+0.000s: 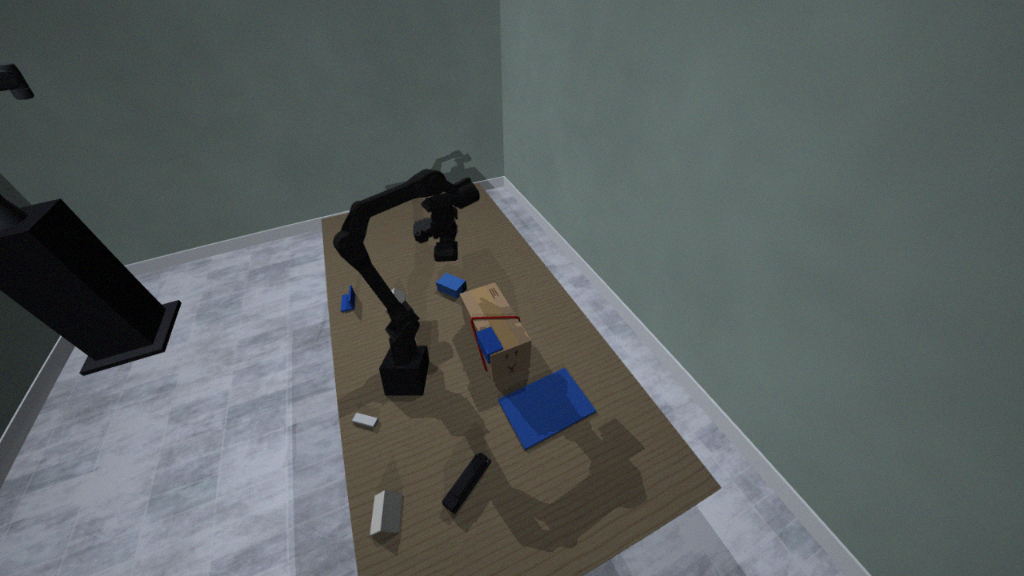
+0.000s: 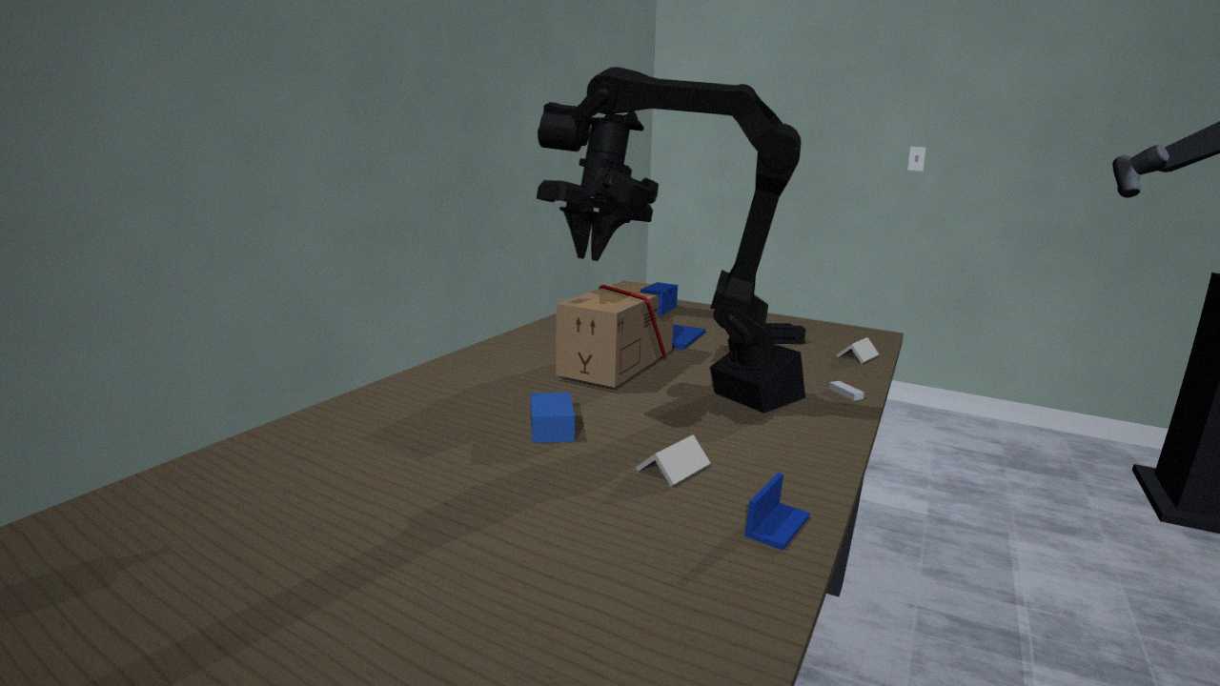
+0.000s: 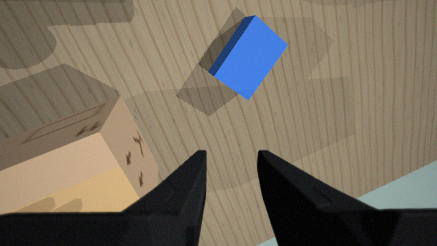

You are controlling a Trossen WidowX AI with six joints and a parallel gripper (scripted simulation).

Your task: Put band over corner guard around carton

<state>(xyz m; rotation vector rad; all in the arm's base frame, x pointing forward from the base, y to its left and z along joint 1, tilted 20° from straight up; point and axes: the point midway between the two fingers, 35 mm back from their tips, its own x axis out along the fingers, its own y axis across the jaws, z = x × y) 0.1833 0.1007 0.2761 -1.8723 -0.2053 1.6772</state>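
Right now my hand is 20 cm to the left of the cardboard carton, 20 cm above it and 6 cm short of it. Round my hand: blue block (25 cm below, 10 cm to the left); flat blue mat (45 cm to the right, 27 cm below, 11 cm ahead).
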